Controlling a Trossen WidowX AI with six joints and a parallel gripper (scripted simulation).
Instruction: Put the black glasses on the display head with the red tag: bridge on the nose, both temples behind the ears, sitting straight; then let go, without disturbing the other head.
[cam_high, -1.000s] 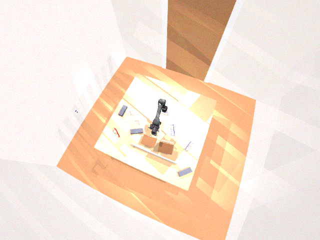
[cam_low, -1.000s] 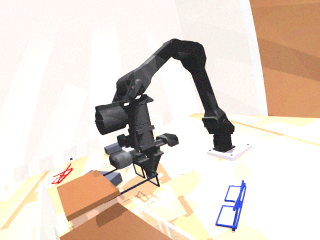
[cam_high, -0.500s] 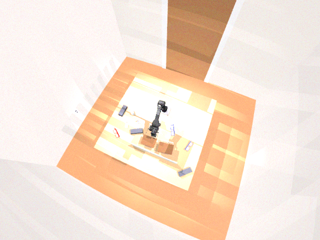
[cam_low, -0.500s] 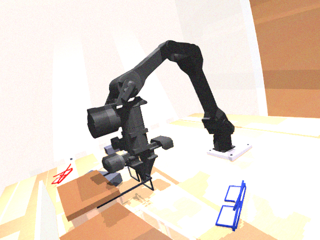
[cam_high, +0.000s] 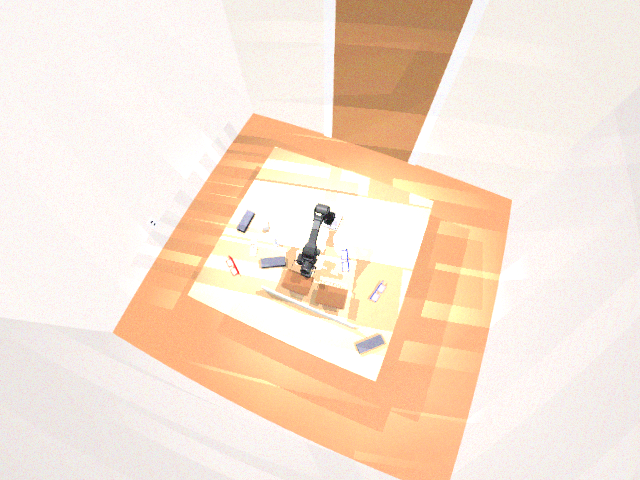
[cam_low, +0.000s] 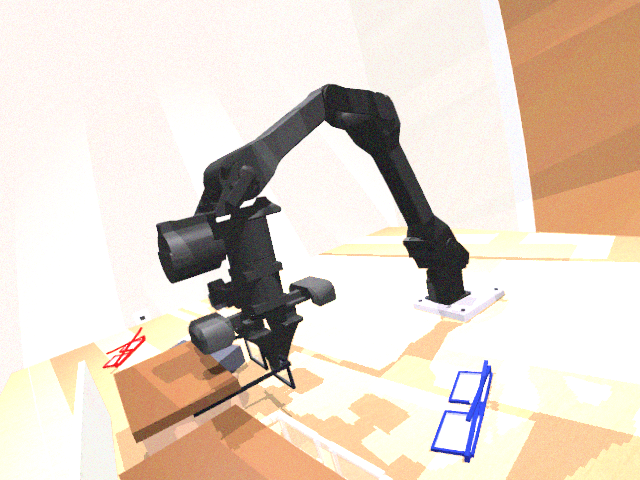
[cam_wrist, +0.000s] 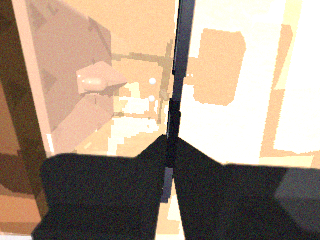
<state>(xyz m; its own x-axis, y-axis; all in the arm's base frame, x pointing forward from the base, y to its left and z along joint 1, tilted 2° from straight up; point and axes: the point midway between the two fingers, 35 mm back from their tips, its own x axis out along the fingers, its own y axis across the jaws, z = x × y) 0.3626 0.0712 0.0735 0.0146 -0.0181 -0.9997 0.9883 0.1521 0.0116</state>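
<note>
The brown-topped display head lies 110 mm ahead of my gripper tip, 20 mm to the right of it and 10 mm below it. From my gripper tip the other things lie so: white stand (40 mm behind, 300 mm to the right, 40 mm below); then white rail (230 mm ahead, 110 mm to the left, 10 mm below).
</note>
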